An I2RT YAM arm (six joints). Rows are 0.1 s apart.
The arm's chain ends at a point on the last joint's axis. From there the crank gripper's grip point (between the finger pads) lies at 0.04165 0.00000 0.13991 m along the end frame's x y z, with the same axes.
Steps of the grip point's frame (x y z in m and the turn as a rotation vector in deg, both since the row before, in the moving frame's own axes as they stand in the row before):
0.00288, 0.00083, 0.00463, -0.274, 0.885, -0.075
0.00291, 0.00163, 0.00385, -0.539, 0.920, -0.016
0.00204, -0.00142, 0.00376, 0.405, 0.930, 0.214
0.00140, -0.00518, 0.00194, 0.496, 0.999, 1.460
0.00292, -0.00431, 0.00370, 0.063, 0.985, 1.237
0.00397, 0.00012, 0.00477, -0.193, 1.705, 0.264
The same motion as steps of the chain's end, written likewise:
0.00072, 0.00022, 0.00529, -0.274, 0.885, -0.075
0.00067, 0.00033, 0.00454, -0.539, 0.920, -0.016
-0.00023, -0.00059, 0.00446, 0.405, 0.930, 0.214
-0.00103, -0.00506, 0.00269, 0.496, 0.999, 1.460
0.00053, -0.00508, 0.00444, 0.063, 0.985, 1.237
-0.00017, -0.00055, 0.00607, -0.193, 1.705, 0.264

